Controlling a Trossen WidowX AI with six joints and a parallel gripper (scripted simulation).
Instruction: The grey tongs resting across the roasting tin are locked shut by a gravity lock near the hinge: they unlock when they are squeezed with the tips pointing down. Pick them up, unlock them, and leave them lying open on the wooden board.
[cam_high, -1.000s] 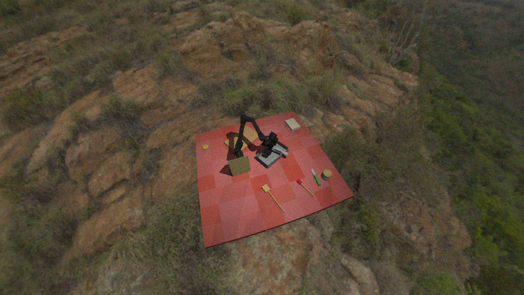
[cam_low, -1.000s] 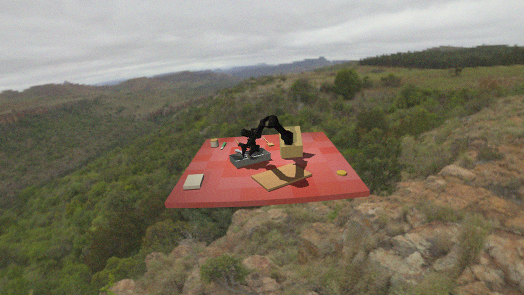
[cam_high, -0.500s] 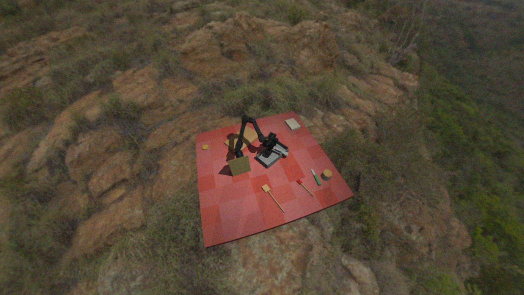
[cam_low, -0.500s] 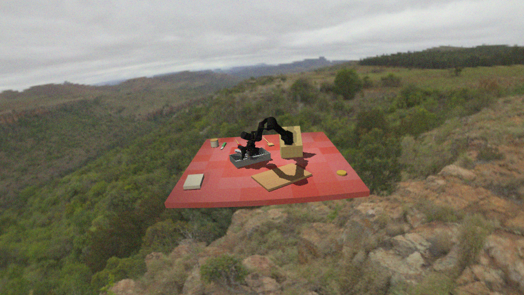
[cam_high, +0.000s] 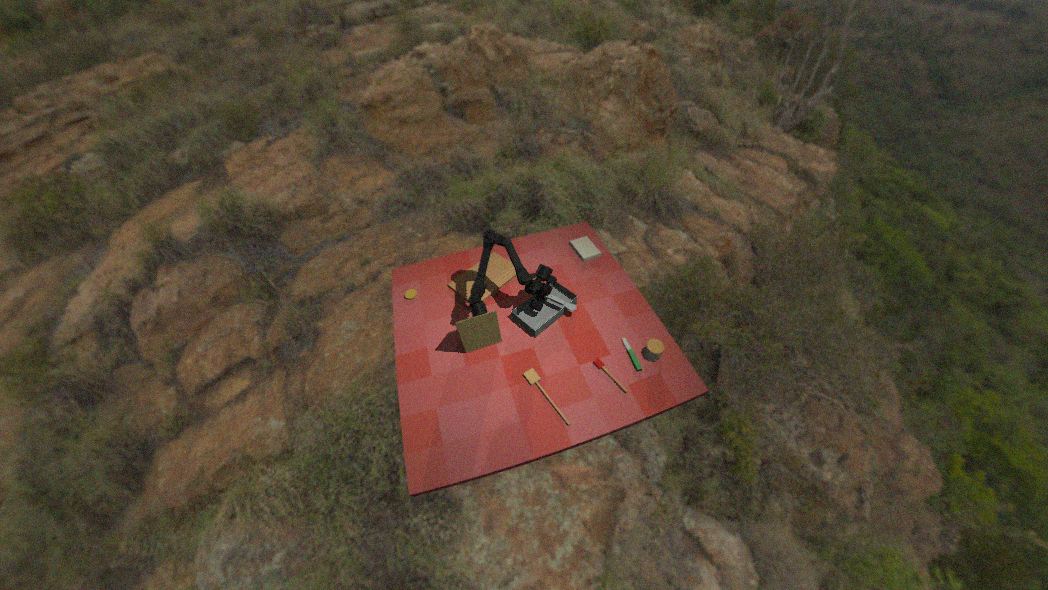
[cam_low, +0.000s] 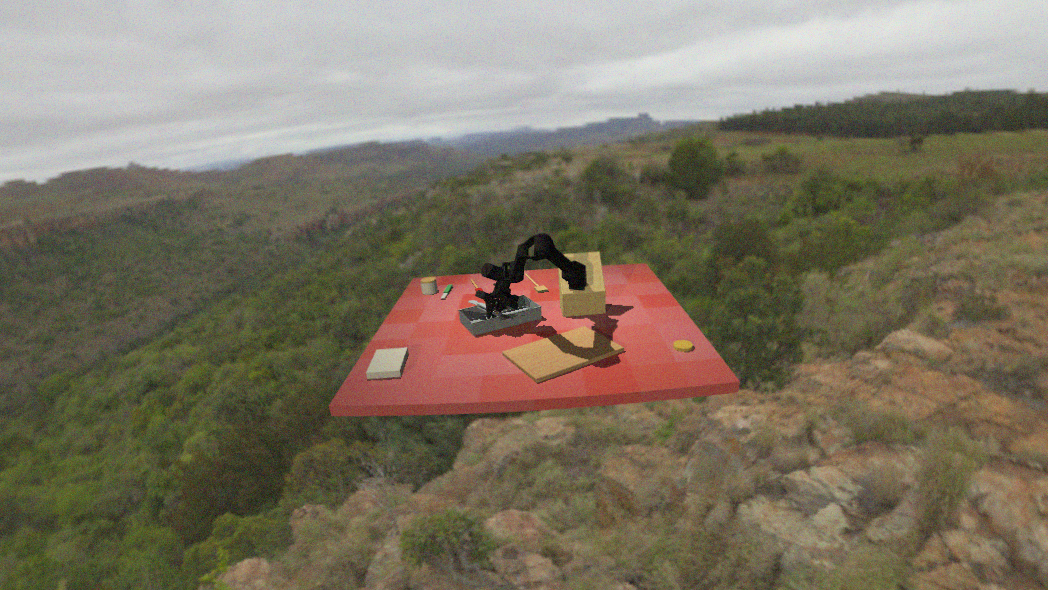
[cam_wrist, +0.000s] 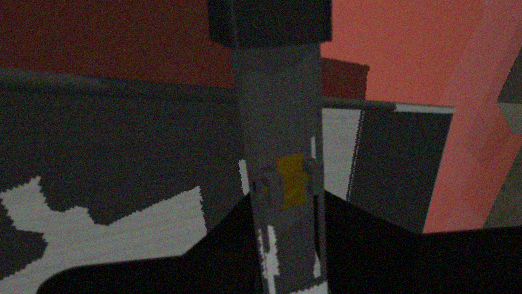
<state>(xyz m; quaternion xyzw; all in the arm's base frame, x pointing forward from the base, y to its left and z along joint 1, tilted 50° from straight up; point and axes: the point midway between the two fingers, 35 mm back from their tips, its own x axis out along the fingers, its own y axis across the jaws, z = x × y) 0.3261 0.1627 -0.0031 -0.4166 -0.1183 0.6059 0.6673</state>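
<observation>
The roasting tin is 30 mm behind my gripper tip and 60 mm to the right of it. Also, from my gripper tip: yellow lock piece (30 mm behind, 10 mm to the left, 30 mm above); then wooden board (290 mm behind, 250 mm to the left, 20 mm below); then tan block (330 mm ahead, 330 mm to the left, 20 mm below).
</observation>
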